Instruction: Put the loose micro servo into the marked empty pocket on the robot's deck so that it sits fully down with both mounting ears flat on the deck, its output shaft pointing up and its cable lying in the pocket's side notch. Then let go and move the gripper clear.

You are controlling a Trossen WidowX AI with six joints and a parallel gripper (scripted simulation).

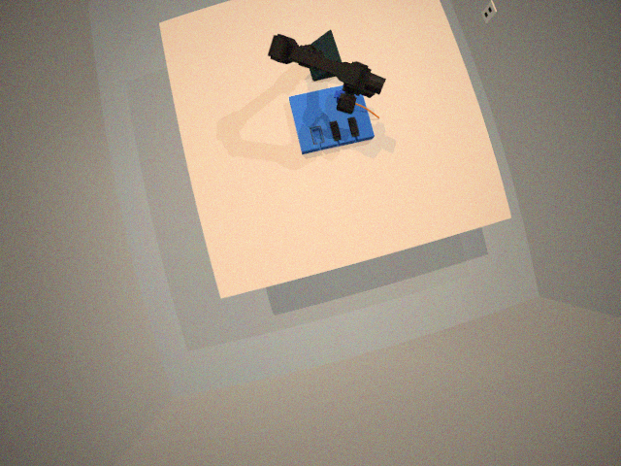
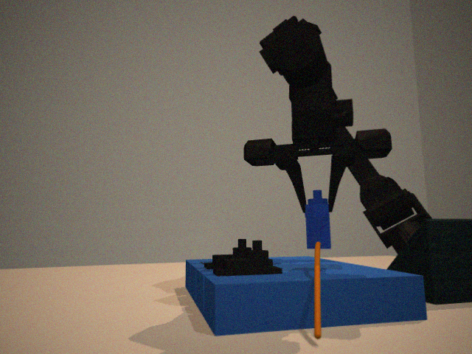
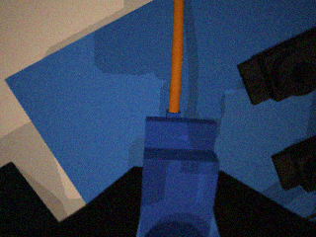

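Right now the blue deck is 2 cm behind my gripper tip, 7 cm to the right of it and 10 cm below it.
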